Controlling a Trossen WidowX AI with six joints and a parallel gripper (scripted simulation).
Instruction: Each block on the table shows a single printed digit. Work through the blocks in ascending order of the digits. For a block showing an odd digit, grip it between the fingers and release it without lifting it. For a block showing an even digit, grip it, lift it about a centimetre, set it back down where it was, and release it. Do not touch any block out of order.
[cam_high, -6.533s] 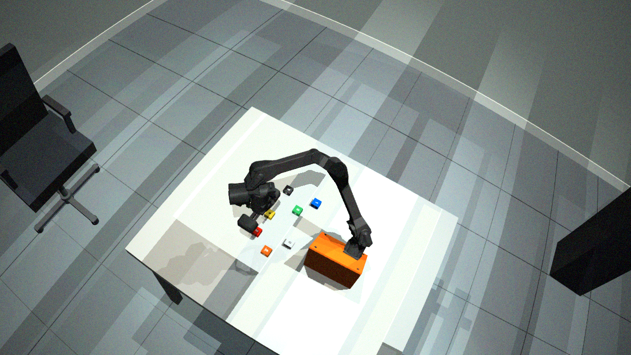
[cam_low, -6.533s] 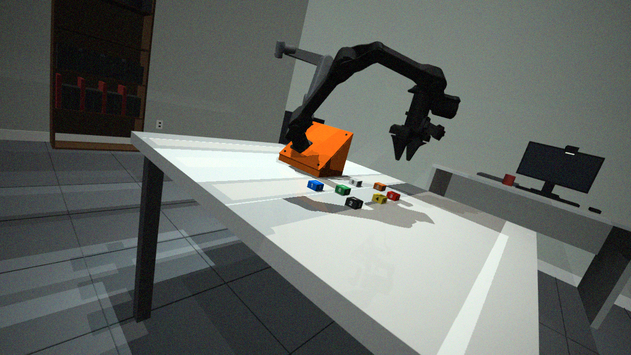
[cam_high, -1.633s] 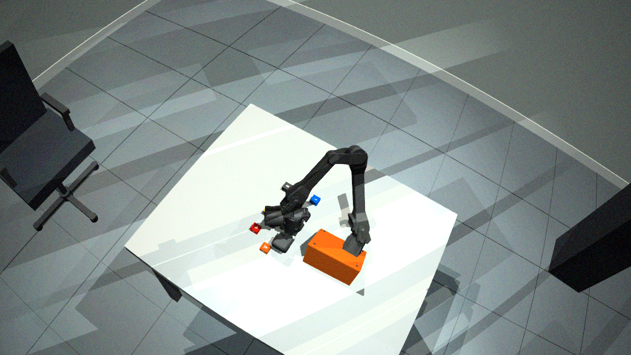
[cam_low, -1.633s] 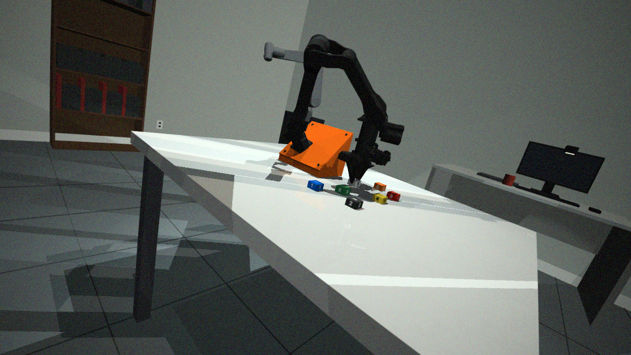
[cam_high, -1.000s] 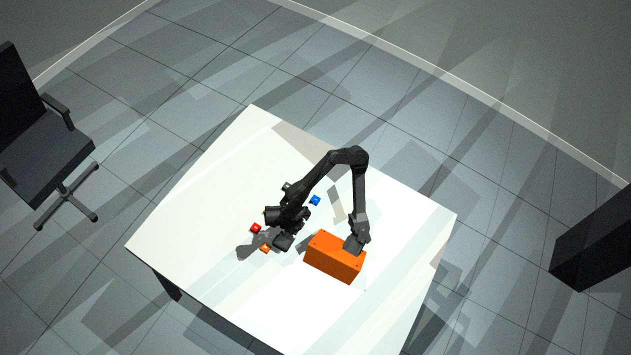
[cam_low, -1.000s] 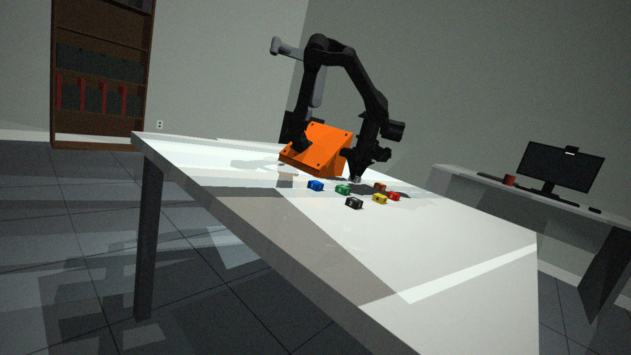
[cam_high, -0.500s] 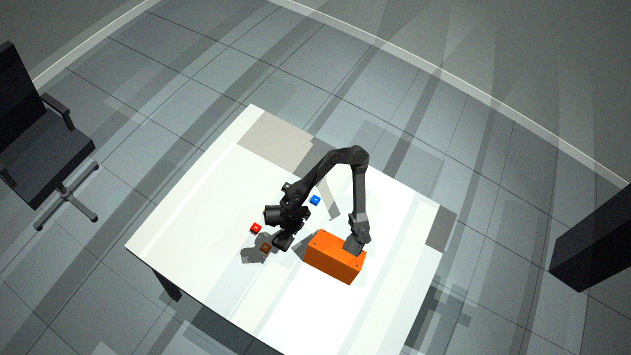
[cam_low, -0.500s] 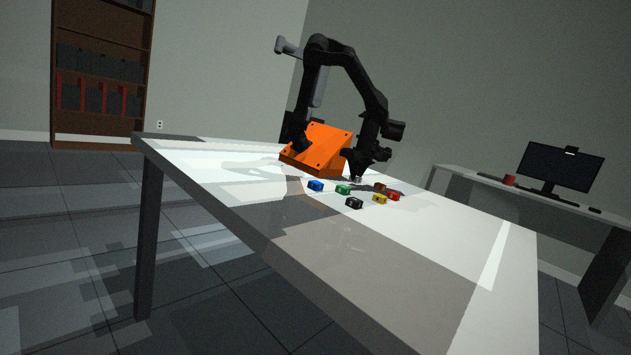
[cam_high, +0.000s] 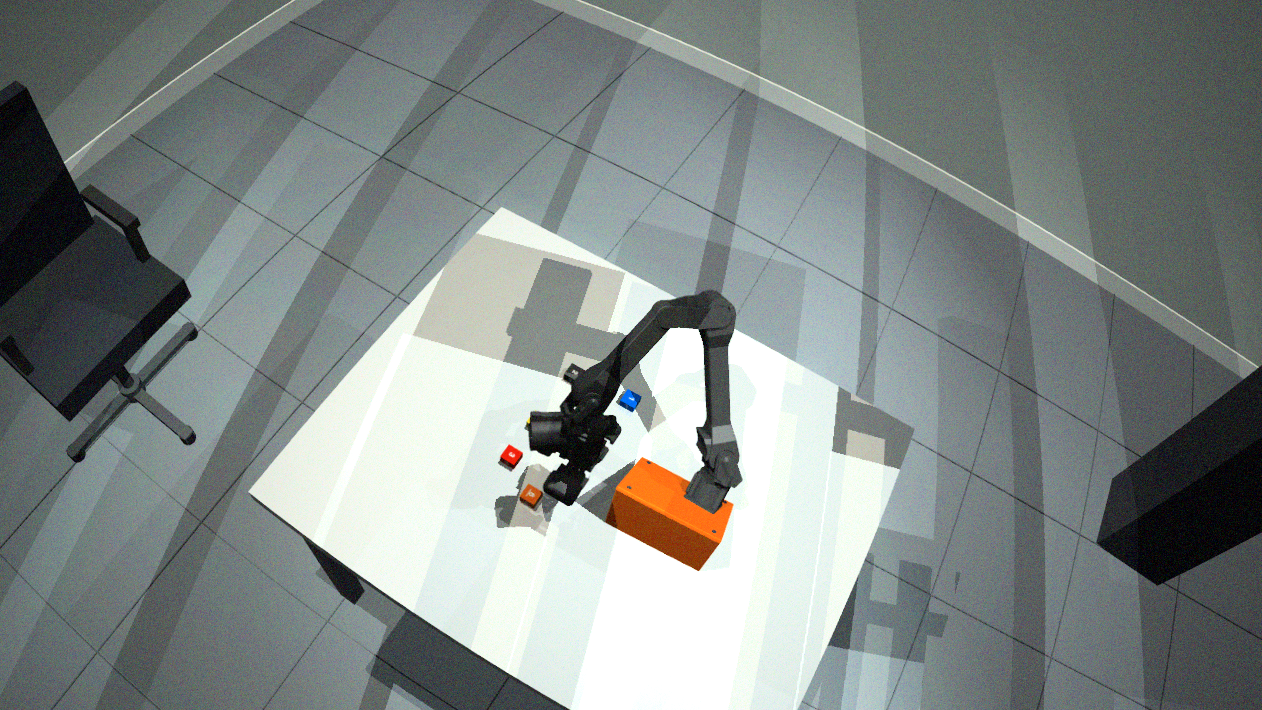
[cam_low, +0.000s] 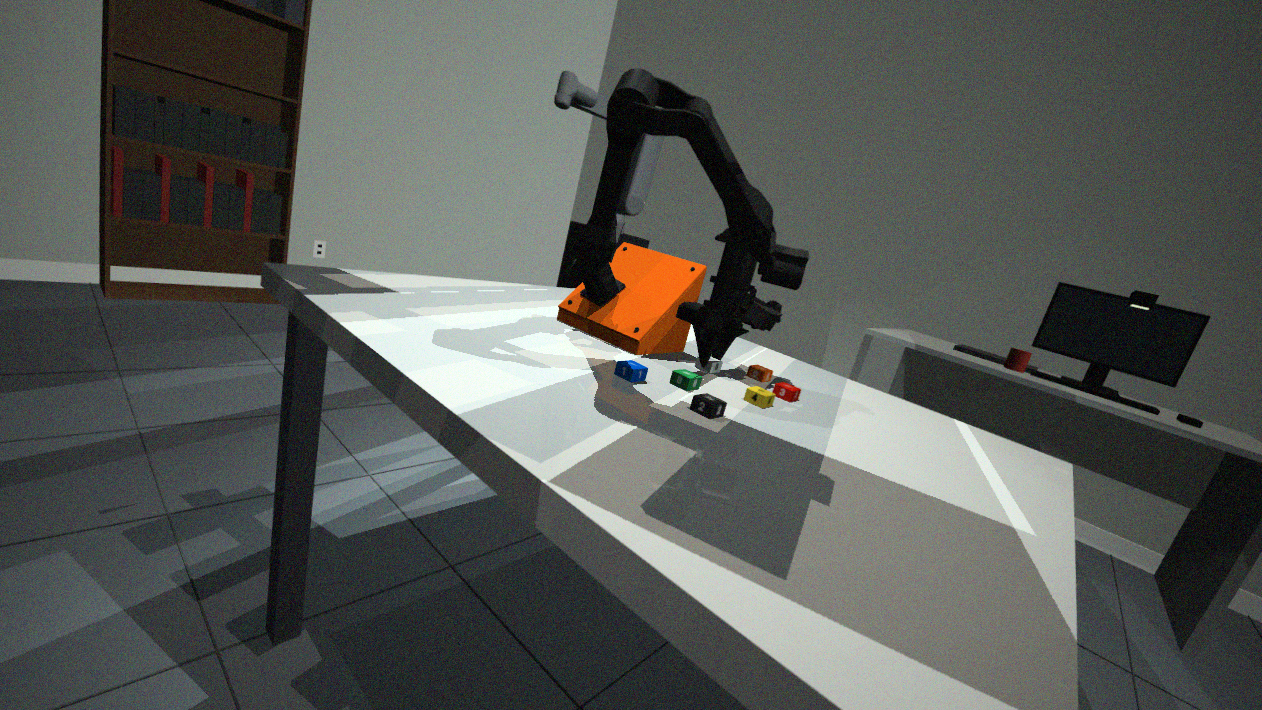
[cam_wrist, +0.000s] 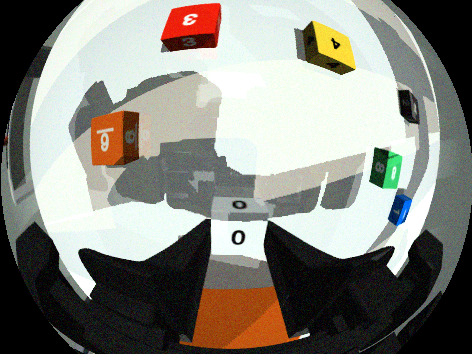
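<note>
Right now the white block marked 0 is right at my gripper tip. The rest, counted from my gripper tip: red block marked 3: 130 mm ahead, 50 mm to the left; green block: 130 mm to the right, 60 mm ahead; orange block: 90 mm to the left, 50 mm ahead.
</note>
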